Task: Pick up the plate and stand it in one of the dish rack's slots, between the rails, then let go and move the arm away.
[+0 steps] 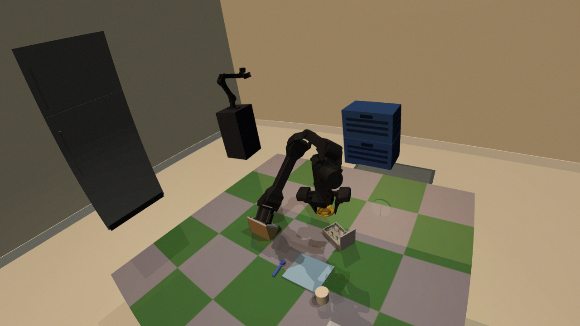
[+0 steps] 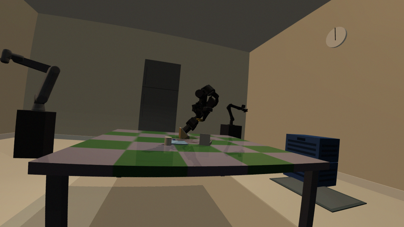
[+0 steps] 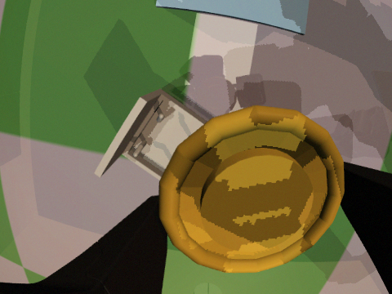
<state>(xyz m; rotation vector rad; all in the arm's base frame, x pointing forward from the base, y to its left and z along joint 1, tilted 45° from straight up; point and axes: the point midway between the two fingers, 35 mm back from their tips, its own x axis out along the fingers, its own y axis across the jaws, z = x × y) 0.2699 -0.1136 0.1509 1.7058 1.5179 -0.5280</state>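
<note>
My gripper tip is now 30 mm short of the beige dish rack, 40 mm to the right of it and 140 mm above it. The rest, counted from my gripper tip: blue spoon 130 mm behind, 180 mm to the right, 160 mm below; then light blue mat 10 mm behind, 160 mm to the right, 160 mm below; then yellow plate 10 mm above.
</note>
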